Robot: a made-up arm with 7 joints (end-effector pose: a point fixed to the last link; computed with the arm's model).
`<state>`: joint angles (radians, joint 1 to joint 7).
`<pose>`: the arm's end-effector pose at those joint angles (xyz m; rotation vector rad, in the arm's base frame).
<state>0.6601 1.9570 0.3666 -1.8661 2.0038 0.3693 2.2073</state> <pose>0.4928 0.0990 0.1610 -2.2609 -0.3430 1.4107</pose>
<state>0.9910 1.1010 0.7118 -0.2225 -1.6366 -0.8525 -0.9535</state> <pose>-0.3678 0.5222 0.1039 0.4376 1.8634 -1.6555</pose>
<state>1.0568 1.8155 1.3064 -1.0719 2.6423 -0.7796 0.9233</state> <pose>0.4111 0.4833 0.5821 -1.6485 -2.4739 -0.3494</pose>
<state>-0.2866 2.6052 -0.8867 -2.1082 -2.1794 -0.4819 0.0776</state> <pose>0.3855 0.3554 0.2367 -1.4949 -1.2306 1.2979</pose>
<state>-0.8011 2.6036 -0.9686 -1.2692 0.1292 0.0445 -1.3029</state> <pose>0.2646 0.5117 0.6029 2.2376 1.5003 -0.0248</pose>
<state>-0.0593 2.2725 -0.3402 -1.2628 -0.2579 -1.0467 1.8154</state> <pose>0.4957 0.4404 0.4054 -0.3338 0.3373 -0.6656</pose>
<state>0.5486 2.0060 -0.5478 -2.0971 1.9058 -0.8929 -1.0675</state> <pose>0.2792 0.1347 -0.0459 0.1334 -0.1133 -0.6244</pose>
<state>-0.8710 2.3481 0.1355 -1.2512 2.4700 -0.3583 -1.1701</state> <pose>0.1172 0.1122 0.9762 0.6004 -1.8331 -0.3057</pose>
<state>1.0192 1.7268 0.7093 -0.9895 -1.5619 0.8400 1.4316</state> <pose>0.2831 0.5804 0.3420 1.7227 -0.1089 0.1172</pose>
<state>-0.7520 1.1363 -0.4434 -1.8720 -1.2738 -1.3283 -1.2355</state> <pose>0.5368 -0.1500 0.3297 -1.8044 0.8014 0.9910</pose>
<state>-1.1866 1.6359 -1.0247 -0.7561 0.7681 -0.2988 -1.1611</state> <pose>0.5268 0.3833 0.4693 1.5795 -0.0666 -0.2623</pose>
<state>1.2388 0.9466 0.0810 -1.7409 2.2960 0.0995 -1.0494</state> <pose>0.1078 0.3096 -0.1517 -0.8712 0.1580 0.4193</pose>
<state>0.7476 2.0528 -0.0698 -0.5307 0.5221 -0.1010 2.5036</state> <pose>0.1924 0.6814 0.3513 -0.6237 -1.1851 0.6910</pose>
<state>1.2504 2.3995 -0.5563 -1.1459 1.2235 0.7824 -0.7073</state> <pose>0.0639 0.6091 0.1206 0.8091 2.2551 0.1812</pose>
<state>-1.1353 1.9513 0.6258 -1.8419 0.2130 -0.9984 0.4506</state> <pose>-0.0443 -0.1458 0.8637 1.9072 -1.6802 -1.8211</pose>
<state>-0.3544 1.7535 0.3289 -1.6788 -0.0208 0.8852 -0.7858</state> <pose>0.5053 0.1063 0.6475 1.5808 0.0822 0.2729</pose>
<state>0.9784 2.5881 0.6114 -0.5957 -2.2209 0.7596 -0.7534</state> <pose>0.5592 0.3703 0.5669 -1.4219 -0.6578 -0.5150</pose>
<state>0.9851 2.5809 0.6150 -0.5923 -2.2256 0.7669 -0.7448</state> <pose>0.5565 0.3750 0.5644 -1.4297 -0.6569 -0.5093</pose>
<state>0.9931 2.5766 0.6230 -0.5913 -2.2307 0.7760 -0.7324</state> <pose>0.5559 0.3769 0.5611 -1.4449 -0.6495 -0.5069</pose>
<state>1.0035 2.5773 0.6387 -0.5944 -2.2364 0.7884 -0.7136</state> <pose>0.5590 0.3739 0.5563 -1.4728 -0.6308 -0.5103</pose>
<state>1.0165 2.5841 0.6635 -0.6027 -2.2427 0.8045 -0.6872</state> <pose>0.5664 0.3649 0.5496 -1.5158 -0.5978 -0.5201</pose>
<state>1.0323 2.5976 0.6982 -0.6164 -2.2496 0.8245 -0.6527</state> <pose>0.5780 0.3490 0.5410 -1.5746 -0.5481 -0.5362</pose>
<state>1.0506 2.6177 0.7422 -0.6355 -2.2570 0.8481 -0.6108</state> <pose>0.5932 0.3260 0.5303 -1.6474 -0.4803 -0.5572</pose>
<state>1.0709 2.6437 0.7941 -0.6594 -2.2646 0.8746 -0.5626</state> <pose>0.6104 0.2962 0.5176 -1.7311 -0.3939 -0.5808</pose>
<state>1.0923 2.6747 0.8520 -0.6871 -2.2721 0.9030 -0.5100</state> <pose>0.6280 0.2601 0.5034 -1.8211 -0.2902 -0.6049</pose>
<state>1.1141 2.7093 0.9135 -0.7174 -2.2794 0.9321 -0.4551</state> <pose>0.6443 0.2192 0.4882 -1.9120 -0.1717 -0.6270</pose>
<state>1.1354 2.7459 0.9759 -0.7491 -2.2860 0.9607 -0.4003</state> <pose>0.6577 0.1754 0.4727 -1.9990 -0.0428 -0.6454</pose>
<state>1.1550 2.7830 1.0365 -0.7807 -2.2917 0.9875 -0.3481</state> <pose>0.6674 0.1306 0.4579 -2.0771 0.0907 -0.6597</pose>
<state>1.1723 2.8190 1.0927 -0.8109 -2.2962 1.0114 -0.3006</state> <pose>0.6734 0.0873 0.4445 -2.1434 0.2219 -0.6697</pose>
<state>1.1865 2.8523 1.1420 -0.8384 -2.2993 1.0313 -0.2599</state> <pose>0.6759 0.0477 0.4330 -2.1959 0.3432 -0.6761</pose>
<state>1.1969 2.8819 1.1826 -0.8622 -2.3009 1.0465 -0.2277</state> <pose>0.6759 0.0130 0.4238 -2.2343 0.4484 -0.6804</pose>
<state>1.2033 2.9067 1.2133 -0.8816 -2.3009 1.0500 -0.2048</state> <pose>0.6748 -0.0152 0.4171 -2.2607 0.5251 -0.6791</pose>
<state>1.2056 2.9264 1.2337 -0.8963 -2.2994 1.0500 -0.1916</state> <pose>0.6733 -0.0369 0.4128 -2.2757 0.5795 -0.6792</pose>
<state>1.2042 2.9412 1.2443 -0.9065 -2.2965 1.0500 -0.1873</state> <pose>0.6719 -0.0524 0.4105 -2.2809 0.6152 -0.6832</pose>
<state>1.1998 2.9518 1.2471 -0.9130 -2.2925 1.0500 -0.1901</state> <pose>0.6708 -0.0628 0.4099 -2.2788 0.6351 -0.6908</pose>
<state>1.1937 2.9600 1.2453 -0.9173 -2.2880 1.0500 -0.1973</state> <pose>0.6701 -0.0701 0.4102 -2.2722 0.6455 -0.7007</pose>
